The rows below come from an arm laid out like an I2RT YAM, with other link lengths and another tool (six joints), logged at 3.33 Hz.
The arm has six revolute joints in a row. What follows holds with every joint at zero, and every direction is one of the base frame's. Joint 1 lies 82.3 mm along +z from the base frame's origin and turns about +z. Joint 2 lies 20.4 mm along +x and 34.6 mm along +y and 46.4 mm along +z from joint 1 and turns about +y. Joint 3 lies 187.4 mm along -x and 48.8 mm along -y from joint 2 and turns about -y. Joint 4 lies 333.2 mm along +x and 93.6 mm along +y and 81.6 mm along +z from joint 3 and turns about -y. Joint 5 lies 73.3 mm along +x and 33.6 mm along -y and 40.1 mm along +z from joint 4 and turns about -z. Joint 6 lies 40.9 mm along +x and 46.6 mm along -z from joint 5 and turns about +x. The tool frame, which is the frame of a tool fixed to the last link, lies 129 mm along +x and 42 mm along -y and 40 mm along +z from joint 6; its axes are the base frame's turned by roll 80.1, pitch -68.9 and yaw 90 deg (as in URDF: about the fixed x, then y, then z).
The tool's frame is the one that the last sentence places.
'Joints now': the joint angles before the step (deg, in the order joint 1, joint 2, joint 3, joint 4, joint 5, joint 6). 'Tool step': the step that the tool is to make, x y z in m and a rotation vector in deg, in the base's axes. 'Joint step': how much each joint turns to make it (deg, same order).
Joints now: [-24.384, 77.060, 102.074, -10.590, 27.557, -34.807]
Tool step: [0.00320, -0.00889, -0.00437, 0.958, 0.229, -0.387]
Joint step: [-0.830, 1.340, 1.040, -0.754, -0.244, 0.966]
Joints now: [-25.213, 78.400, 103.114, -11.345, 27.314, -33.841]
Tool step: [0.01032, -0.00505, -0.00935, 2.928, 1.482, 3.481]
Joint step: [-0.926, 1.343, 2.181, -4.784, -3.927, 3.129]
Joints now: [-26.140, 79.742, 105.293, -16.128, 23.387, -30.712]
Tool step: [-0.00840, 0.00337, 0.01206, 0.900, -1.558, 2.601]
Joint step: [-0.900, -0.555, 2.045, -2.432, -3.205, 2.218]
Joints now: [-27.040, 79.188, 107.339, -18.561, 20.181, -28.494]
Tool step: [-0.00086, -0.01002, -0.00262, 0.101, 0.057, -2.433]
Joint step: [-0.583, 1.205, 0.537, 0.666, 1.834, -0.263]
